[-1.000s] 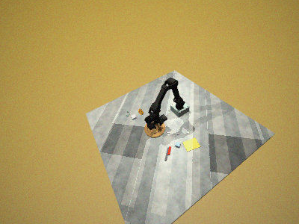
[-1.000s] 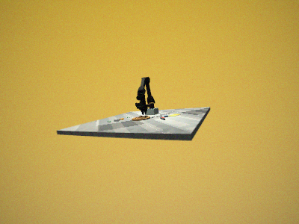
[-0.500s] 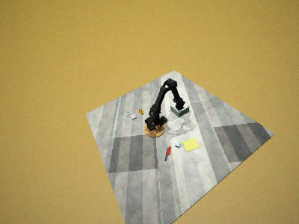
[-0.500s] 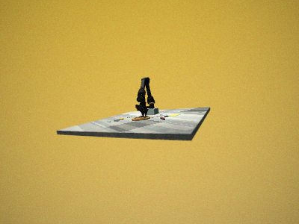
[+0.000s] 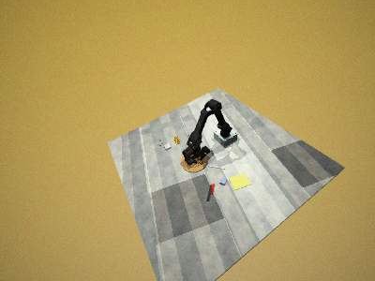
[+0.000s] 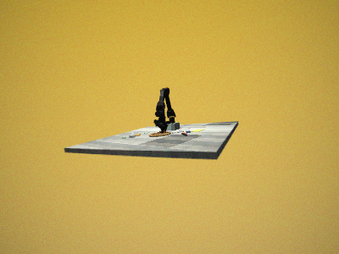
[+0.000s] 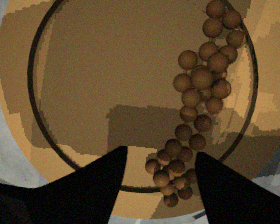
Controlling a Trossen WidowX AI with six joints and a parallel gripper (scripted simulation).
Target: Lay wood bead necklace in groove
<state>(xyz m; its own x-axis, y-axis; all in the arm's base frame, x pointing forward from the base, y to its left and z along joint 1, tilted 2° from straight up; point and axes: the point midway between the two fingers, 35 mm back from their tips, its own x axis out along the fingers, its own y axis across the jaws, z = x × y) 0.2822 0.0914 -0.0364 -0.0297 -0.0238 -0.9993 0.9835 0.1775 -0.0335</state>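
Now: gripper tip 20 mm short of the round bead board, 30 mm to the left of it and 10 mm above it. The rest, counted from my gripper tip: thin grey stick 100 mm behind, 100 mm to the left, 10 mm below; red-handled tool 20 mm ahead, 240 mm to the left, 10 mm below; small blue block 80 mm behind, 220 mm to the left, 10 mm below.
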